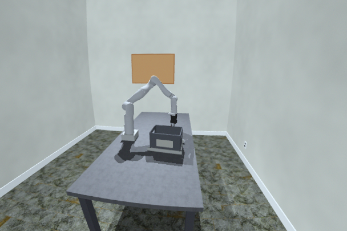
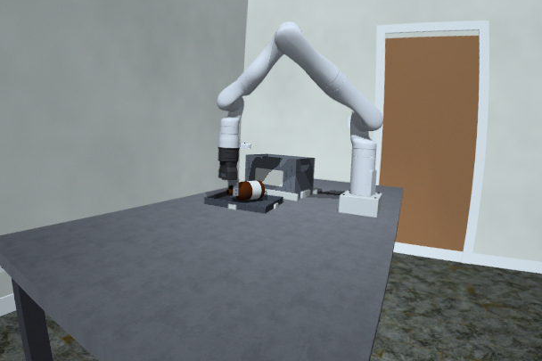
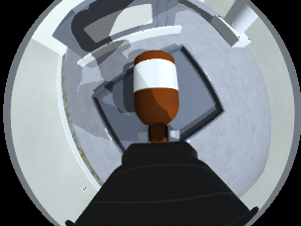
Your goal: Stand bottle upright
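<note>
The bottle is 50 mm to the right of my hand, 10 mm below it and 10 mm behind it. Round my hand: tray (50 mm to the right, 40 mm below, 20 mm behind); crate (340 mm to the right, 30 mm ahead, 30 mm above).
</note>
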